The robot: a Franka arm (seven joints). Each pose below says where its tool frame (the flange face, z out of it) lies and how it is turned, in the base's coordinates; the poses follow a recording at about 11 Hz.
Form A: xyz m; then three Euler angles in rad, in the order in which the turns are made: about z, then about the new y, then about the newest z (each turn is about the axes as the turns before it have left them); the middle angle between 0 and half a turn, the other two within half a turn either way.
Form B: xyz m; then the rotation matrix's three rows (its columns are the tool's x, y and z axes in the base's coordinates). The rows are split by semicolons. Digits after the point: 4 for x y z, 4 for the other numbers.
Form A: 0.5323 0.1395 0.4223 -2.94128 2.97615 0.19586
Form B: 0.5323 0.1395 0.4223; 0.9869 0.0071 -0.1614; 0.0018 -0.9995 -0.0328; -0.1615 0.0321 -0.9863
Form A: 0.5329 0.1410 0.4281 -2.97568 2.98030 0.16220
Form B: 0.5329 0.1410 0.4281; 0.9874 0.0058 -0.1584; 0.0016 -0.9996 -0.0265; -0.1585 0.0259 -0.9870
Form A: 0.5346 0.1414 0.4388 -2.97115 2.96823 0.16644
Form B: 0.5346 0.1414 0.4388; 0.9854 0.0065 -0.1700; 0.0015 -0.9996 -0.0293; -0.1701 0.0286 -0.9850
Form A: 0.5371 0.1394 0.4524 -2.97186 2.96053 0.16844
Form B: 0.5371 0.1394 0.4524; 0.9841 0.0040 -0.1775; -0.0014 -0.9995 -0.0304; -0.1775 0.0302 -0.9837
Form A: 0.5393 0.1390 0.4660 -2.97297 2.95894 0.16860
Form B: 0.5393 0.1390 0.4660; 0.9838 0.0028 -0.1791; -0.0027 -0.9995 -0.0305; -0.1791 0.0305 -0.9834
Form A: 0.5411 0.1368 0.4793 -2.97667 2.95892 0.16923
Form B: 0.5411 0.1368 0.4793; 0.9838 -0.0015 -0.1792; -0.0070 -0.9995 -0.0298; -0.1791 0.0306 -0.9834
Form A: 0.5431 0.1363 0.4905 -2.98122 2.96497 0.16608
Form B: 0.5431 0.1363 0.4905; 0.9848 -0.0032 -0.1735; -0.0082 -0.9996 -0.0281; -0.1733 0.0290 -0.9844
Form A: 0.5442 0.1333 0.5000 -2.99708 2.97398 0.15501
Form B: 0.5442 0.1333 0.5000; 0.9862 -0.0084 -0.1651; -0.0125 -0.9996 -0.0240; -0.1648 0.0258 -0.9860
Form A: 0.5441 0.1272 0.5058 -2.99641 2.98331 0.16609
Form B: 0.5441 0.1272 0.5058; 0.9876 -0.0189 -0.1560; -0.0227 -0.9995 -0.0228; -0.1555 0.0261 -0.9875
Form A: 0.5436 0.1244 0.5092 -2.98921 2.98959 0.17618
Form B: 0.5436 0.1244 0.5092; 0.9885 -0.0218 -0.1497; -0.0255 -0.9994 -0.0230; -0.1491 0.0265 -0.9885
